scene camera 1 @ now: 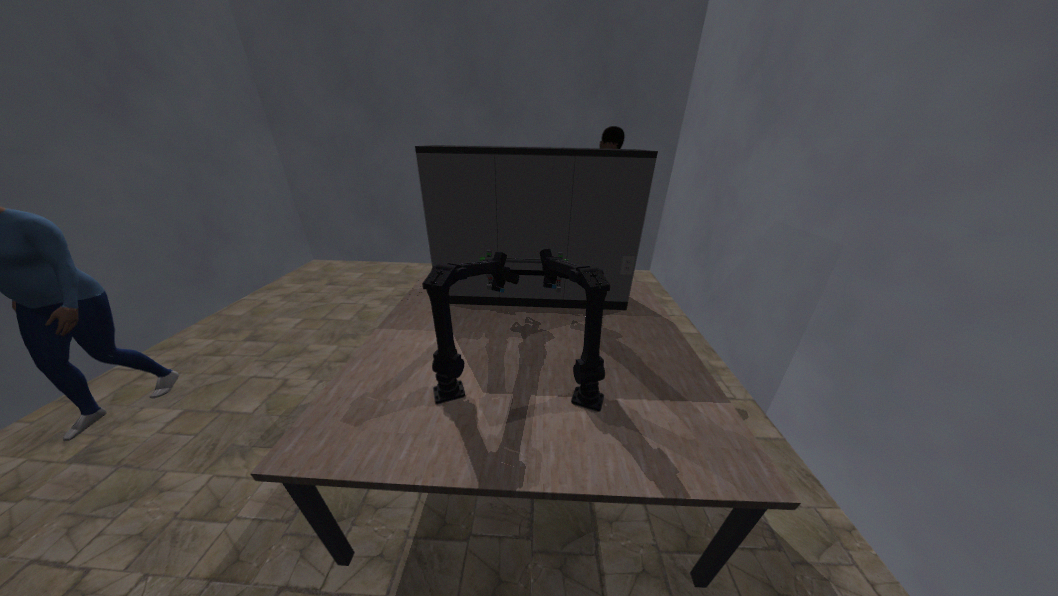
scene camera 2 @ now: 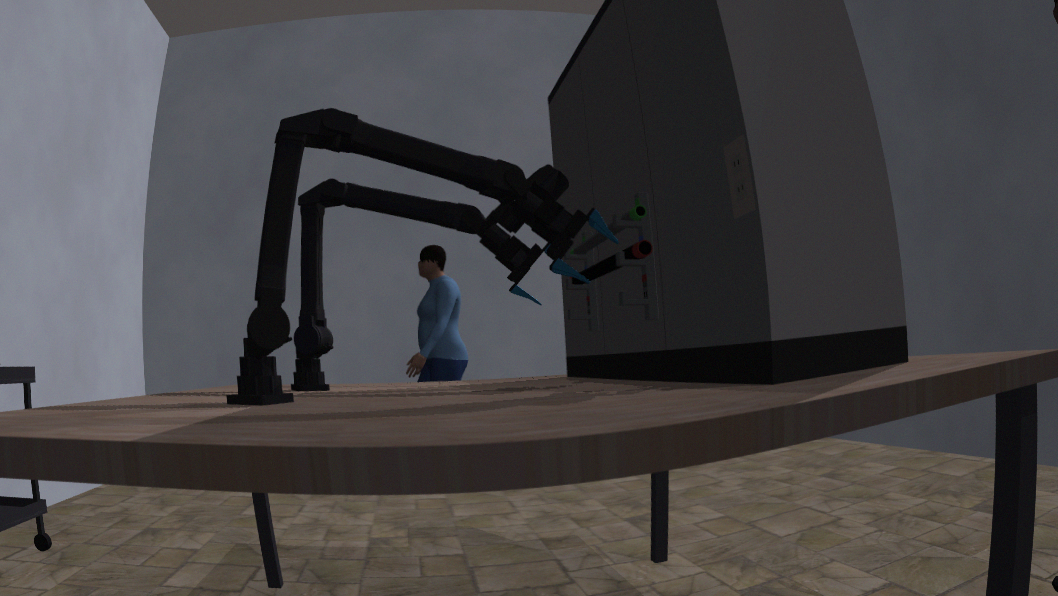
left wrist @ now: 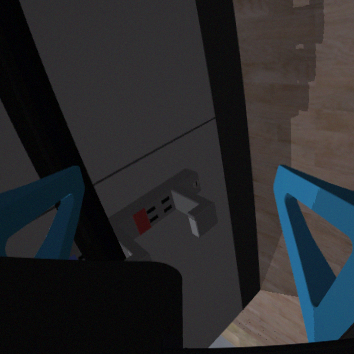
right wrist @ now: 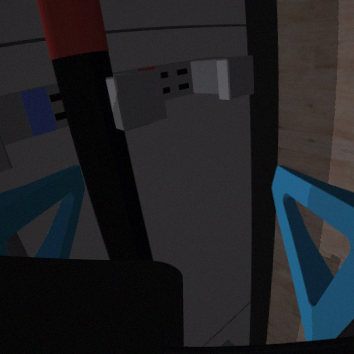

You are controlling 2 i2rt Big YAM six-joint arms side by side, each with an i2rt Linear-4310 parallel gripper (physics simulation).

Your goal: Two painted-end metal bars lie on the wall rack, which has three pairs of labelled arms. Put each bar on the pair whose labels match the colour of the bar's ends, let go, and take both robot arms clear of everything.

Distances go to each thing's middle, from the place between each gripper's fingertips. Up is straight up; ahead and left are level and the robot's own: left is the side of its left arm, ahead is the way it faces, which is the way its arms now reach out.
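Relative to the red-ended bar (scene camera 2: 608, 265), my left hand is 30 mm below it, 90 mm short of it and 110 mm to the left of it. Green-ended bar (scene camera 2: 598, 238): 100 mm above my left hand, 90 mm ahead of it, 110 mm to the right of it.
From my right hand: red-ended bar 1 cm above, 5 cm ahead, 17 cm to the left; green-ended bar 9 cm above, 5 cm ahead, 17 cm to the left.
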